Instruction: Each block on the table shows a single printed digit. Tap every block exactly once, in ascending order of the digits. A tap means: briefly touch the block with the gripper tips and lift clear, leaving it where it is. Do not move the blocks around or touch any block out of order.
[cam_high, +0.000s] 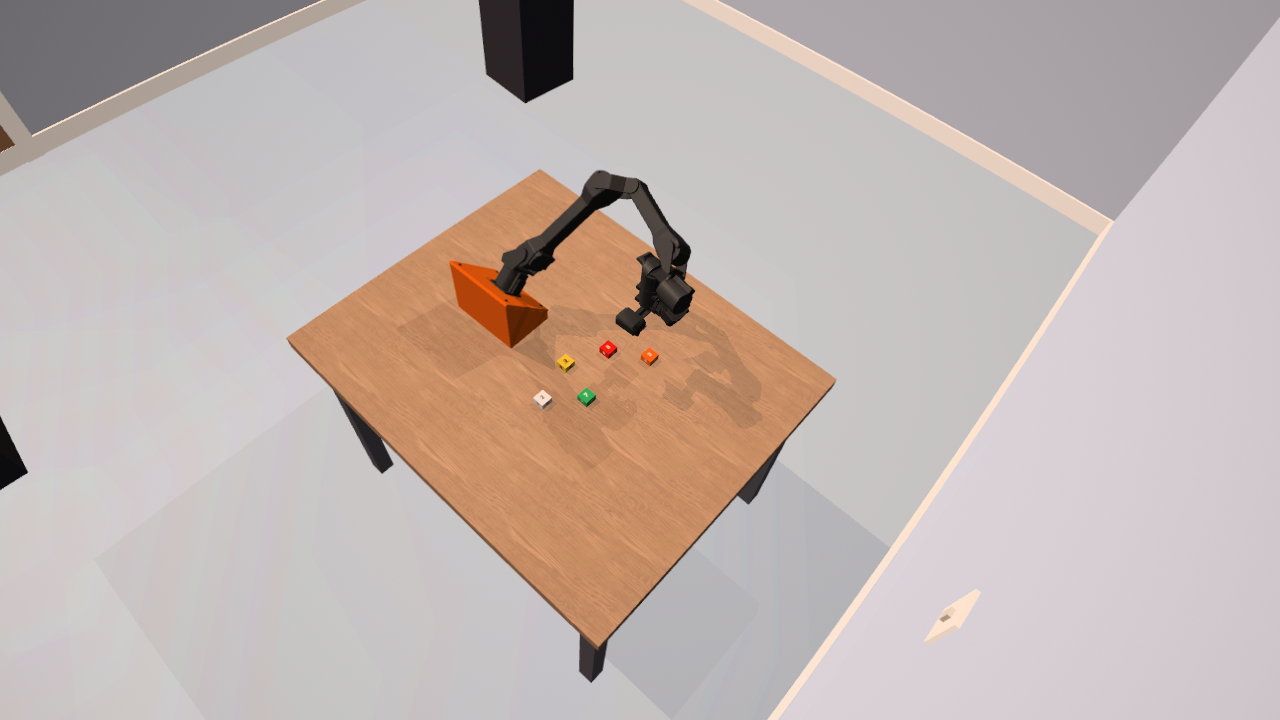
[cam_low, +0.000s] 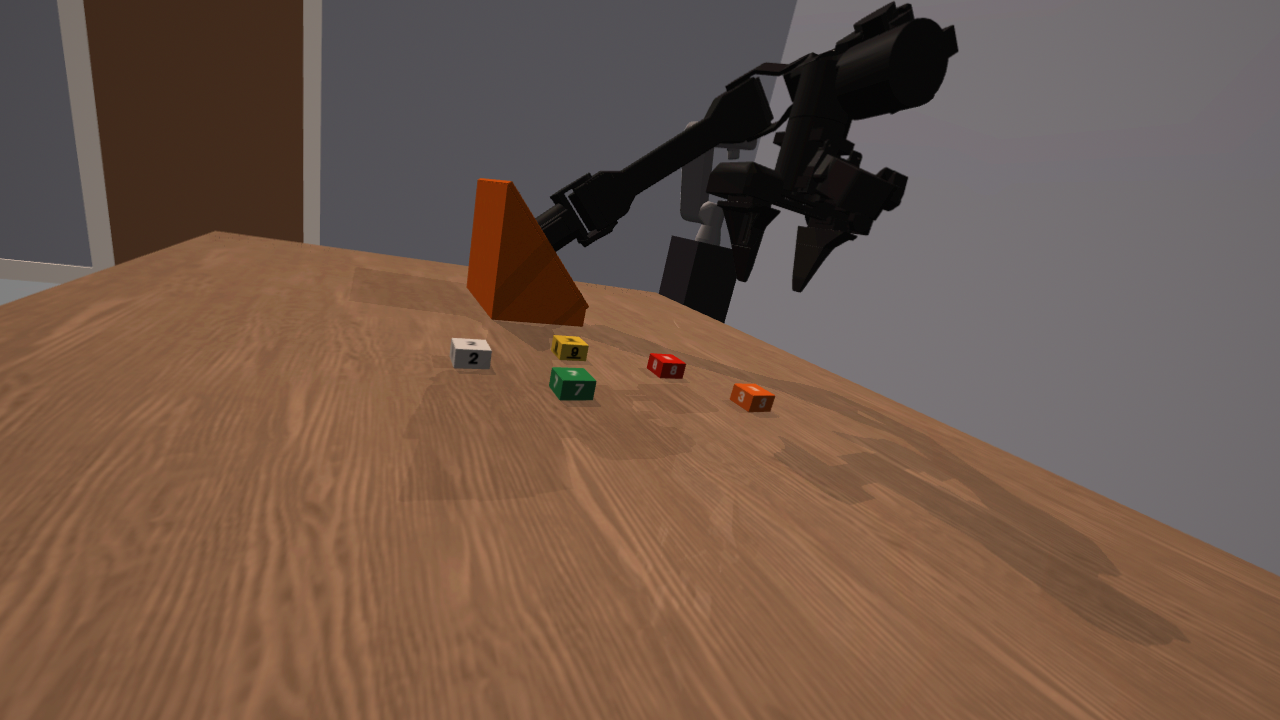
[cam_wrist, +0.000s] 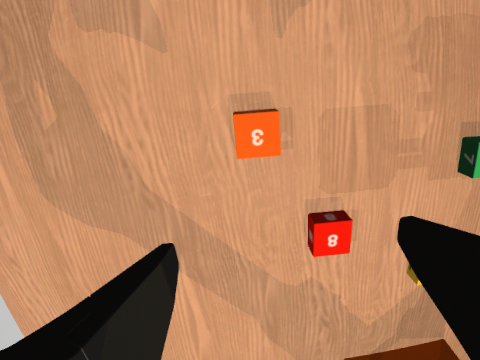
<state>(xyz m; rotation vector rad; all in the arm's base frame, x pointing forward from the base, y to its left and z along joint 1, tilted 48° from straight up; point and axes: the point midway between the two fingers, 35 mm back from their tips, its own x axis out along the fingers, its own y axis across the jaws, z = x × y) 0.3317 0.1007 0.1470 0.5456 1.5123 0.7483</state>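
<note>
Right now the white block marked 2 is 280 mm to the right of my gripper tip, 120 mm below it and 60 mm behind it. From my gripper tip the other things lie so: green block marked 7: 200 mm to the right, 120 mm below; orange block marked 3: 120 mm below, 20 mm ahead; red block marked 8: 120 mm below, 70 mm behind, 60 mm to the right.
</note>
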